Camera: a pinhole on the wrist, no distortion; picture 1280 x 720 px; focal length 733.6 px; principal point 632.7 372.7 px. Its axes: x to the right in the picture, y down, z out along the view. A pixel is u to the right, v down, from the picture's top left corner.
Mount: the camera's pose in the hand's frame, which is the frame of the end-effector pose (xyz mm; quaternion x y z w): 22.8 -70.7 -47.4 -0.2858 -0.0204 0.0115 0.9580
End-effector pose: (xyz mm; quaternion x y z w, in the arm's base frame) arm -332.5 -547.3 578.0 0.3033 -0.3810 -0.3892 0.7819
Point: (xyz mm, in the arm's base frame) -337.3 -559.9 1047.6
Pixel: 907.9 663.3
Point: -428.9 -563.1 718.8
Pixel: 672.0 374.6
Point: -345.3 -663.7 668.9
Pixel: 1192.8 338.5
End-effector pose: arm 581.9 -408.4 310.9 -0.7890 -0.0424 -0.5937 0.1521
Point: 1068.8 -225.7 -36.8
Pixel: 373.2 27.8
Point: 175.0 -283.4 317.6
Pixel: behind the camera
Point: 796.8 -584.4 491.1
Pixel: outside the picture
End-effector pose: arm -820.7 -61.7 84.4 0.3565 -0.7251 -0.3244 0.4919
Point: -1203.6 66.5 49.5
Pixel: 591.9 244.0
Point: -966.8 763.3 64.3
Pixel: outside the picture
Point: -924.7 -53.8 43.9
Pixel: 569.8 220.5
